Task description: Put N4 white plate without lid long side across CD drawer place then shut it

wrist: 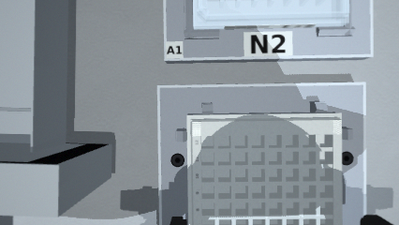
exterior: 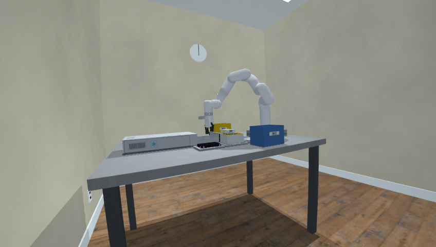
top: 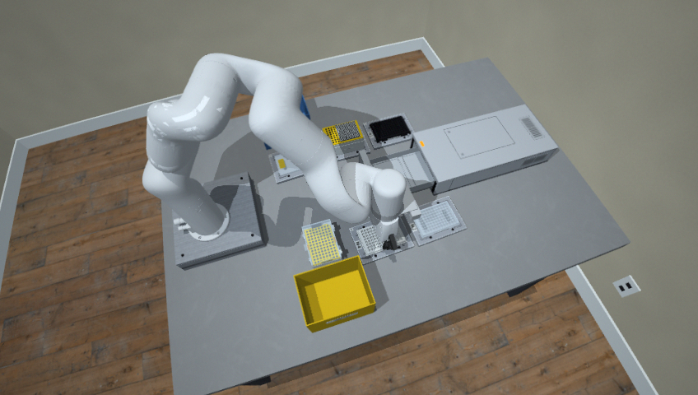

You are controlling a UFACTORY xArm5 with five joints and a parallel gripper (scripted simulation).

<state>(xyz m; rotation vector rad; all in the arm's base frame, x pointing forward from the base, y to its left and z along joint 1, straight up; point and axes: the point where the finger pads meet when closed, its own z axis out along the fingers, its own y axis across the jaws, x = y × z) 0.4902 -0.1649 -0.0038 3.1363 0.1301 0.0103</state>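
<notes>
Now: hand 3 cm above the white well plate. From my hand the other things lie so: slotted nest: 4 cm below; clear plate: 18 cm ahead, 1 cm to the left, 3 cm below; yellow bin: 18 cm behind, 14 cm to the right, 1 cm below.
</notes>
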